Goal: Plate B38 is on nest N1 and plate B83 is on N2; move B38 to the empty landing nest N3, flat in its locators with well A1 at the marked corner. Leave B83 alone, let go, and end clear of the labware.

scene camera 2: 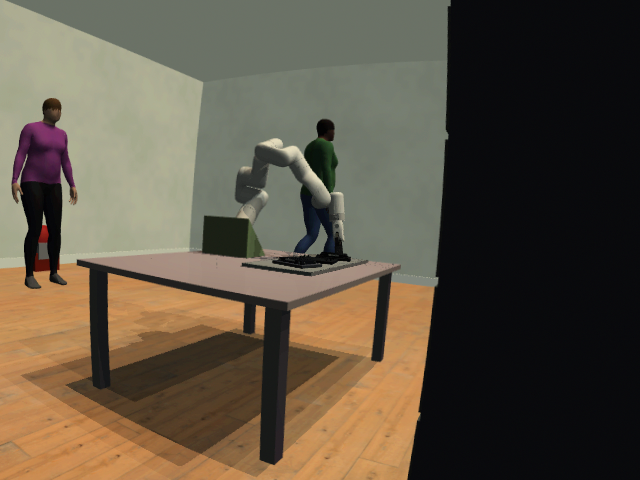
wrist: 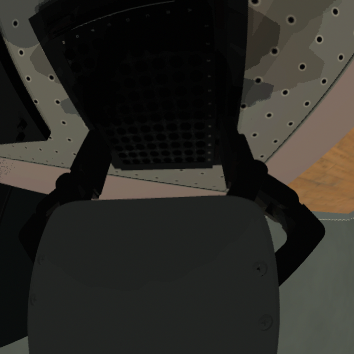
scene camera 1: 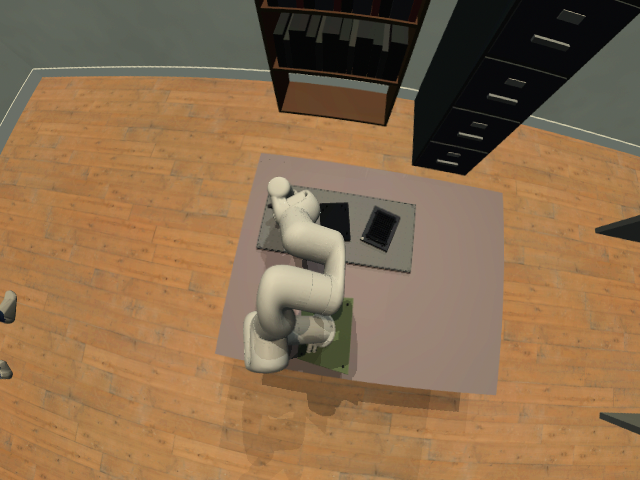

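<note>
A black well plate, B38 (wrist: 154, 95) (scene camera 2: 335, 257), lies flat on its nest at the left end of the grey perforated deck board (scene camera 1: 366, 259) (wrist: 284, 67). My gripper (wrist: 159, 136) (scene camera 2: 338, 247) is open and low over it, one finger on each long side of the plate, with nothing between them. In the overhead view the arm hides this plate and the gripper. A second black plate, B83 (scene camera 1: 335, 220) (scene camera 2: 298, 261), lies on the middle nest. The framed landing nest N3 (scene camera 1: 367, 236) stands at the right end, turned at an angle, and is empty.
The deck board lies on a pinkish table (scene camera 1: 442, 310) (scene camera 2: 223, 281). The arm's green base block (scene camera 1: 344, 333) (scene camera 2: 223, 235) stands at the front. A person in green (scene camera 2: 321, 162) walks behind the table. A bookshelf (scene camera 1: 332, 102) and a black filing cabinet (scene camera 1: 475, 110) (scene camera 2: 499, 238) stand beyond.
</note>
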